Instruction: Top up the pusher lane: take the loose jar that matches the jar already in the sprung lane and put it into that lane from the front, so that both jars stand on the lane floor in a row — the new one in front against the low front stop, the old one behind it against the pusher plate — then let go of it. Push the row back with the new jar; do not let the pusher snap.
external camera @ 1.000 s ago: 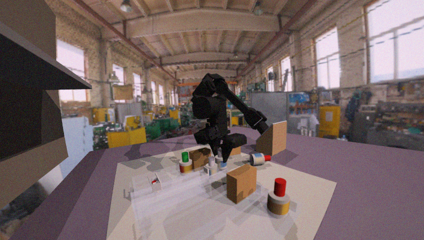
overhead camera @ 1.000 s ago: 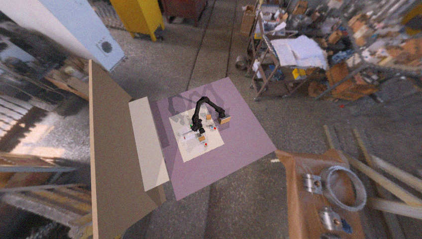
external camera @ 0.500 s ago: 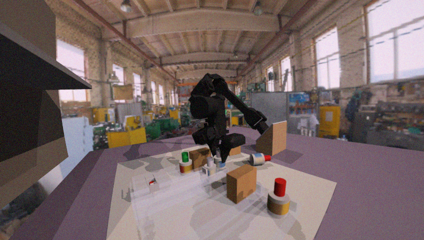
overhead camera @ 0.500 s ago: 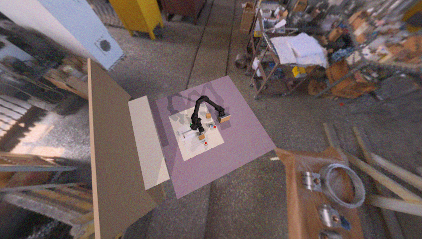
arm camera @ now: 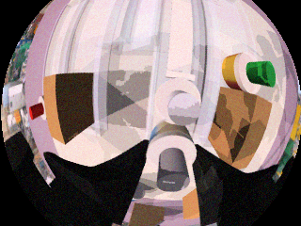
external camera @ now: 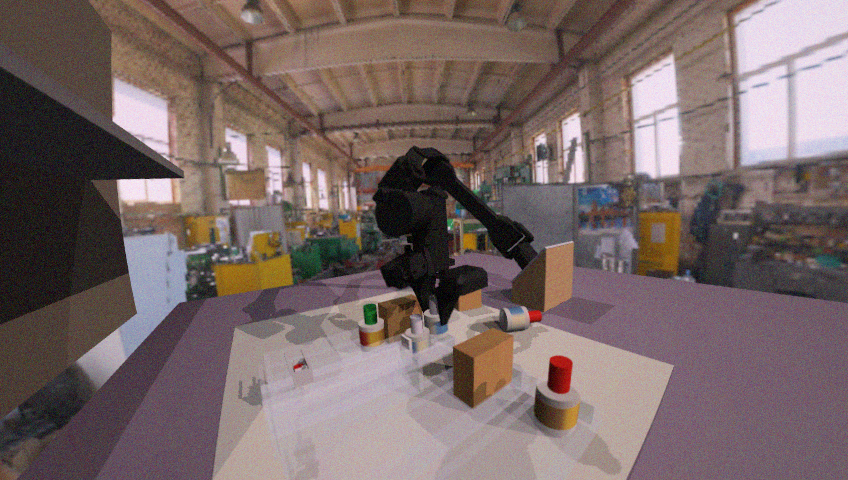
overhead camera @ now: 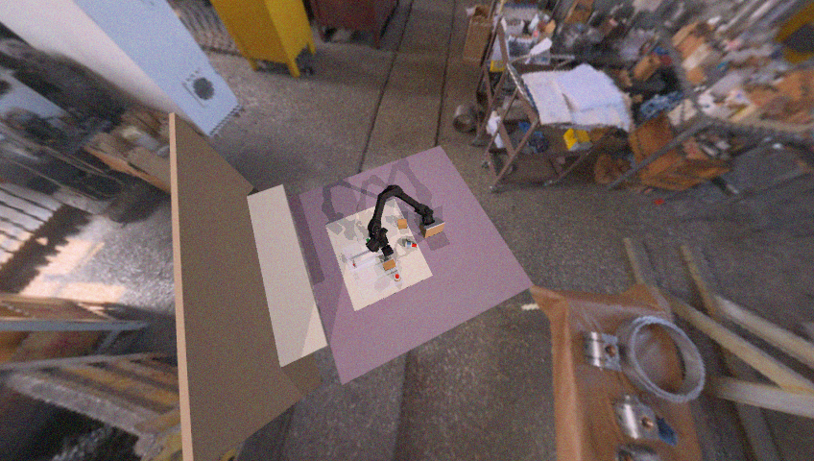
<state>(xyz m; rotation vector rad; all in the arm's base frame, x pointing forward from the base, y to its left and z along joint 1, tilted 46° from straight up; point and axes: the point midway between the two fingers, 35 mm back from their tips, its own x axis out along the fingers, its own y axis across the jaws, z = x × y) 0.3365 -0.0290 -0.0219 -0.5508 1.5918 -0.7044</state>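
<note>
The clear sprung lane lies 15 cm ahead of my gripper tip, 3 cm below it and 2 cm to the left of it. From my gripper tip the other things lie so: red mark: 23 cm ahead, 2 cm to the left, 2 cm above.
</note>
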